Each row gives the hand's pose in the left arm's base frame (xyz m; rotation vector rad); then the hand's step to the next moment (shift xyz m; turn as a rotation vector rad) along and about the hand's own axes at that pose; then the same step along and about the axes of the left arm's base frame.
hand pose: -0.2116 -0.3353 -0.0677 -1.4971 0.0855 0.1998
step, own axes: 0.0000 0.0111 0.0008 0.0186 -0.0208 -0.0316
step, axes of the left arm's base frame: -0.0021 0.0015 -0.0108 0.0242 -0.0312 0.0147
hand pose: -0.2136 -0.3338 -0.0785 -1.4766 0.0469 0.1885
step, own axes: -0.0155 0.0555 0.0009 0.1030 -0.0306 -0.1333
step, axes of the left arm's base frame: -0.0239 0.0039 -0.0523 0.1173 -0.1247 0.0022
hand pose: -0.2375 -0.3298 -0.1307 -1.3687 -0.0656 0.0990
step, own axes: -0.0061 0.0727 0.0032 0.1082 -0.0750 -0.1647
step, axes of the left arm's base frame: -0.0088 0.0168 -0.0705 0.1272 -0.1635 0.0394
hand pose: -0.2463 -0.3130 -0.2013 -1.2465 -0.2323 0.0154
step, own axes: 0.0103 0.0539 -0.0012 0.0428 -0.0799 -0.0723
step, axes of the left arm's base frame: 0.0165 0.0176 -0.0493 0.0459 -0.0875 0.0607
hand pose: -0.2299 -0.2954 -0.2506 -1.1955 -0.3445 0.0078
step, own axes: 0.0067 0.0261 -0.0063 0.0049 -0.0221 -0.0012
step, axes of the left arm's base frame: 0.0126 0.0053 -0.0241 0.0011 -0.0084 0.0210
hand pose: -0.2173 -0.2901 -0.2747 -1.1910 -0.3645 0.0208
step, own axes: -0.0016 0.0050 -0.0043 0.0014 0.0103 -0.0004
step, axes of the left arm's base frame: 0.0006 -0.0023 -0.0063 0.0032 0.0038 -0.0091
